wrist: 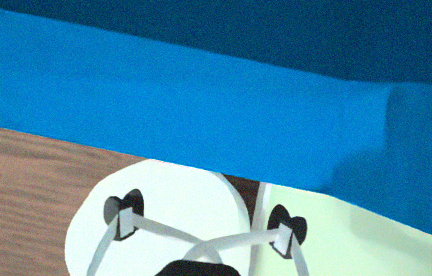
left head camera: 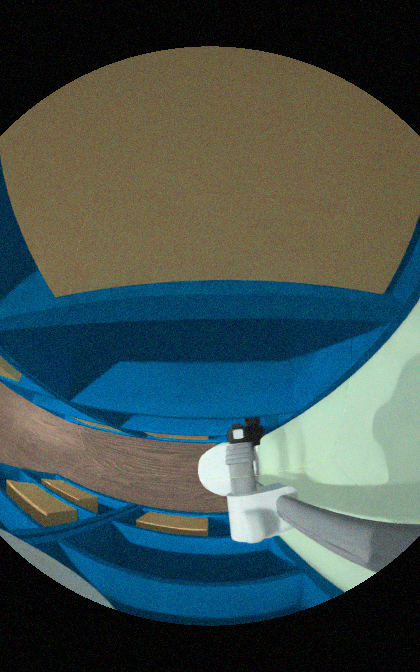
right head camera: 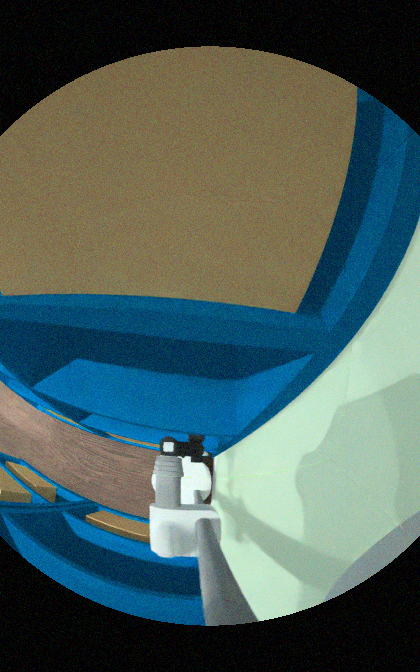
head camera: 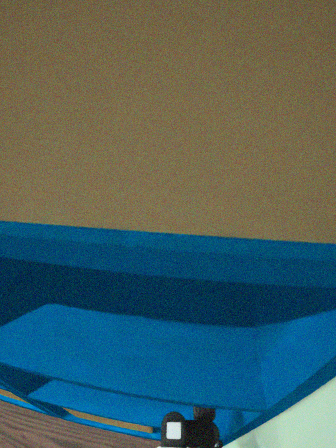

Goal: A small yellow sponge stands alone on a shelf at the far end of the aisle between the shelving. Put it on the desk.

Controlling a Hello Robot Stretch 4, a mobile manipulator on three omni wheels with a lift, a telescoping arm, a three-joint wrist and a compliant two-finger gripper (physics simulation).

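Places are measured from the robot's base along level axes (x up, y ahead, z left), in centimetres.
Pixels of known places: gripper, fingertip midpoint: [wrist: 206,213].
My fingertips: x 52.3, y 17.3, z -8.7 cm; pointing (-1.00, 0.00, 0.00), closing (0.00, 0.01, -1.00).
Behind a point stands the place of what it marks.
The yellow sponge and the desk do not show in these views. My gripper [wrist: 206,213] {x 52.3, y 17.3, z -8.7 cm} is open in the wrist view, its two dark fingertips wide apart with no object between them. It is over the white round base [wrist: 165,185] {x 18.6, y 14.4, z 0.5 cm}, beside the blue shelving [wrist: 200,110] {x 50.6, y 26.9, z -6.9 cm}. In the head views, the dark wrist end [head camera: 192,431] [left head camera: 246,432] [right head camera: 185,446] is low in the picture, in front of the lower blue shelf boards [head camera: 150,350] {x 96.3, y 33.0, z 6.7 cm} [left head camera: 200,390] [right head camera: 150,395]. The fingertips cannot be made out there.
A large brown box [head camera: 168,110] {x 151.7, y 23.9, z 0.8 cm} [left head camera: 210,175] [right head camera: 165,190] fills the upper shelf bay close ahead. A pale green wall [head camera: 305,415] {x 102.8, y 17.6, z -25.4 cm} [left head camera: 350,430] [right head camera: 280,450] [wrist: 320,220] {x 38.4, y 14.9, z -25.2 cm} closes the right side. Wood floor [left head camera: 150,470] [right head camera: 100,465] [wrist: 35,200] {x -2.8, y 2.4, z 41.0 cm} runs left between this shelving and another blue shelf unit [left head camera: 175,595].
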